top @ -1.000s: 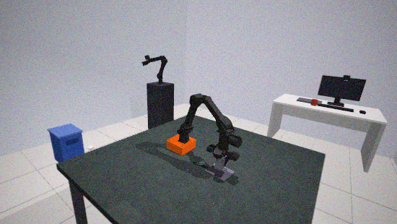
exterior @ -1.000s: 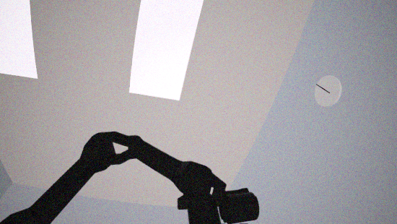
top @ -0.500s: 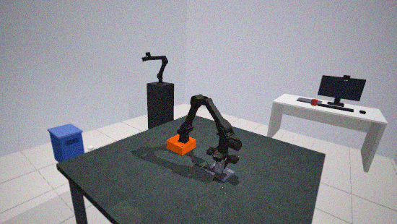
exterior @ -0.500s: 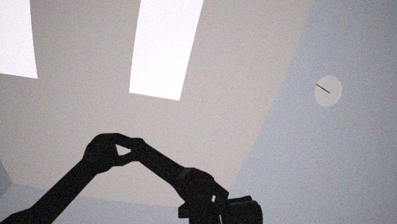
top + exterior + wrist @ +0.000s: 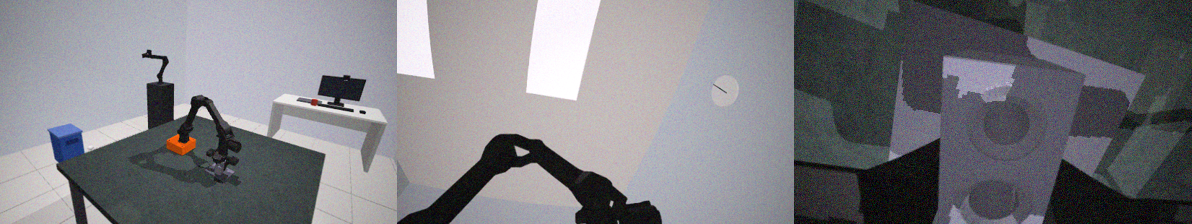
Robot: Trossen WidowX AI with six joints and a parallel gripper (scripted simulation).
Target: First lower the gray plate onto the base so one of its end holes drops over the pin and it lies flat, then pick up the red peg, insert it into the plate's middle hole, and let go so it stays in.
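Right now my gripper tip is 30 mm below the gray plate. Round my gripper tip: base: 20 mm to the left, 20 mm below; then red peg: 210 mm to the left, 100 mm behind, 20 mm above.
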